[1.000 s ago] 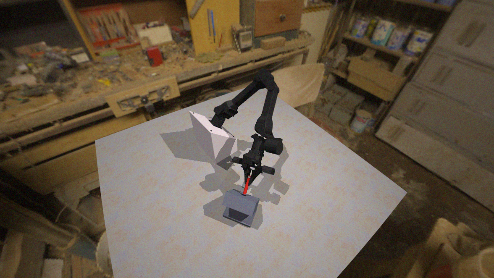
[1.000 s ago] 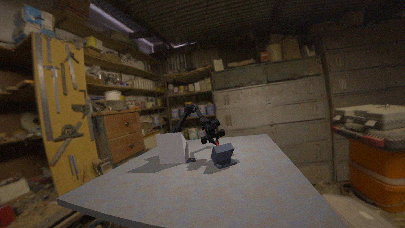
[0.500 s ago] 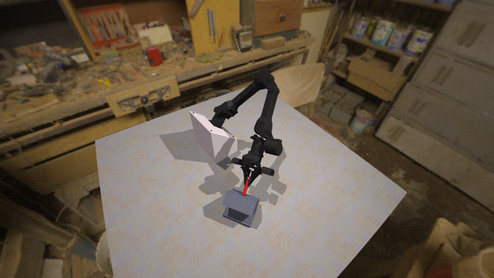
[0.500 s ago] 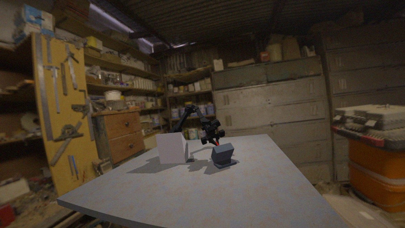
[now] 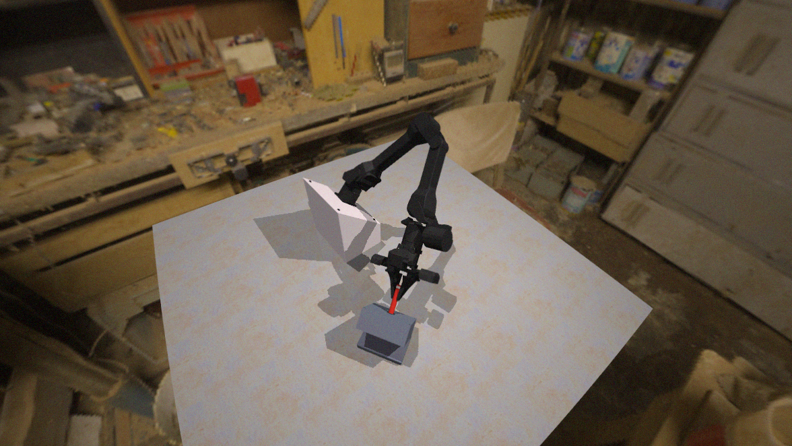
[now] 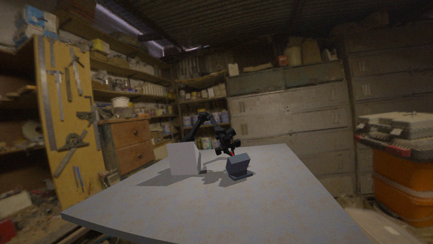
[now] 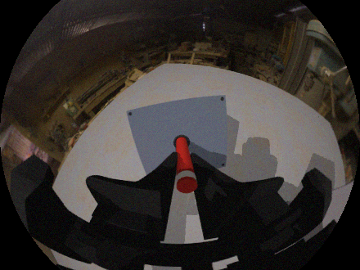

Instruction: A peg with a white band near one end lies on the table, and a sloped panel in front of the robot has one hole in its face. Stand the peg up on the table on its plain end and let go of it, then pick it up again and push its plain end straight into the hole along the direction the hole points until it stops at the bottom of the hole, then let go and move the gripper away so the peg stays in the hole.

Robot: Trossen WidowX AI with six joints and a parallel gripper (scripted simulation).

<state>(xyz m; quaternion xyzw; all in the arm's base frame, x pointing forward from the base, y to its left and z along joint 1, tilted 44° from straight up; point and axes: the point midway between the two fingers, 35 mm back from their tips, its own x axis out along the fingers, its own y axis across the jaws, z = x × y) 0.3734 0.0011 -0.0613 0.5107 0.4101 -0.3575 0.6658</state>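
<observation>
Right now my gripper tip is 4 cm to the left of the grey sloped panel, 4 cm above it and 3 cm short of it. From my gripper tip the other things lie so: red peg (1 cm to the left, 1 cm behind, 1 cm above).
</observation>
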